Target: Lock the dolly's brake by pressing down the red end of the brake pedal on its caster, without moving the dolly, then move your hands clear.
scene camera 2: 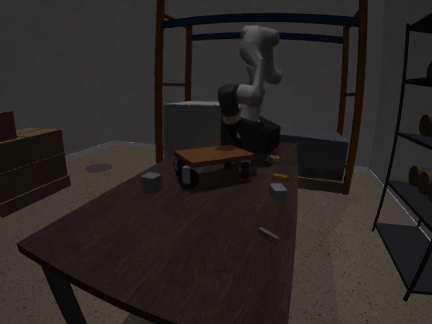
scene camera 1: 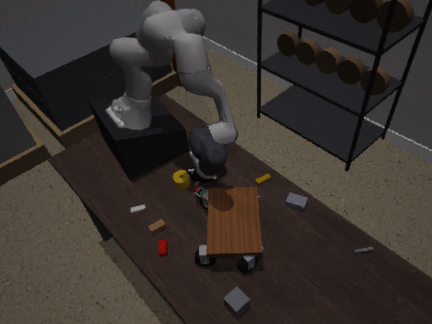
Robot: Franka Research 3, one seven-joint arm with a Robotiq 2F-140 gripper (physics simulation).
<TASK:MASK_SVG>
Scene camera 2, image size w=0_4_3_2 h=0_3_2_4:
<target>dolly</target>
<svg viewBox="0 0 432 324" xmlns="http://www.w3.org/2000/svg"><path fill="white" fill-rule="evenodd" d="M256 154L233 145L174 151L174 170L178 176L180 186L186 190L191 190L199 183L199 176L194 169L201 170L210 165L224 163L224 169L231 169L232 162L240 161L241 178L248 178L250 162L255 159Z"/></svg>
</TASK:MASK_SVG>
